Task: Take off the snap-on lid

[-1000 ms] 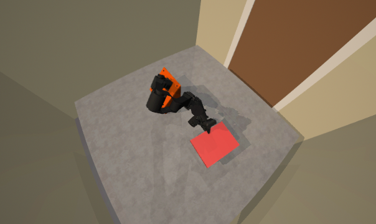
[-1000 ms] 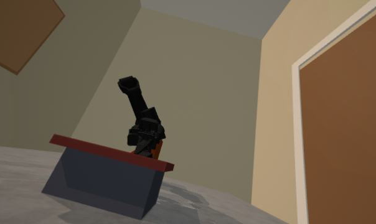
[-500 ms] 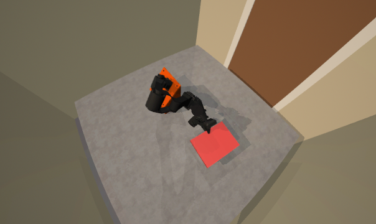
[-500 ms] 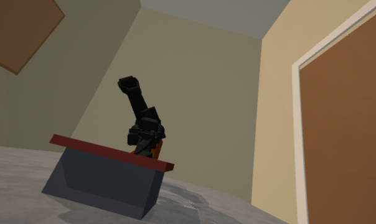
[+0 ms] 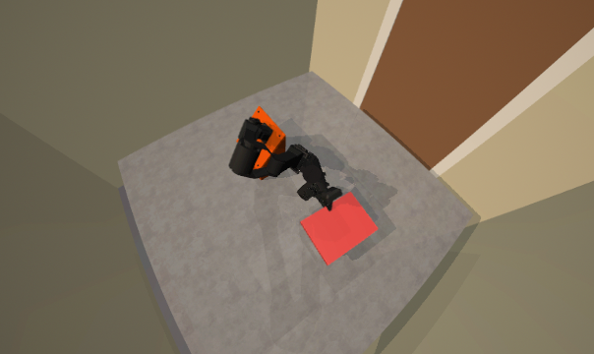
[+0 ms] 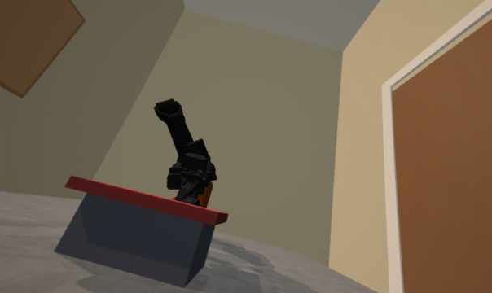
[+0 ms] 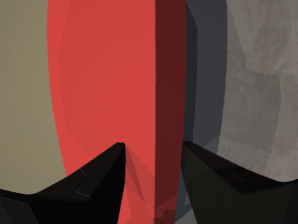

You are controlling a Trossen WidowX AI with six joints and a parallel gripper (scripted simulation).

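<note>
Right now the red lid is 7 cm ahead of my gripper tip and 1 cm to the right of it. The rest, counted from my gripper tip: grey storage box: 8 cm ahead, 1 cm to the right, 5 cm below.
</note>
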